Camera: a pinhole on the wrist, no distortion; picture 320 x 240 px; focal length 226.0 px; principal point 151.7 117.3 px. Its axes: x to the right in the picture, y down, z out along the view. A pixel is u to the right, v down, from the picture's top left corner.
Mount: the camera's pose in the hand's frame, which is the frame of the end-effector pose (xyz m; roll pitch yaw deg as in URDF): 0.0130 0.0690 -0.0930 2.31 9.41 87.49
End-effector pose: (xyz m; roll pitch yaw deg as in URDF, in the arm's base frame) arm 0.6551 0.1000 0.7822 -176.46 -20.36 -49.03
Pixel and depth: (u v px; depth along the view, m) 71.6 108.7 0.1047
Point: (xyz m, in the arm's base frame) 0.6357 0.0491 0.7714
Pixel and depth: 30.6 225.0 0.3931
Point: 0.6949 0.1859 0.4140
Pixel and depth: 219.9 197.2 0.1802
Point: 0.5376 0.0069 0.6862
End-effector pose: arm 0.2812 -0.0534 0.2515 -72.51 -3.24 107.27
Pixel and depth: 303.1 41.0 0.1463
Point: 0.1728 -0.0004 0.0878
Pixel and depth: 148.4 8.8 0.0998
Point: 0.2338 0.0049 0.1789
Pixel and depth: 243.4 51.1 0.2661
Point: 0.0496 -0.0029 0.0980
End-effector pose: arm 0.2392 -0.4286 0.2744 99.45 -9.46 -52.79
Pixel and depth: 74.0 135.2 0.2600
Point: 0.0968 -0.5391 0.2689
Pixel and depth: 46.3 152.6 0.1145
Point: 0.2074 -0.4443 0.3042
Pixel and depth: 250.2 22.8 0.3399
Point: 0.1216 -0.6912 0.5248
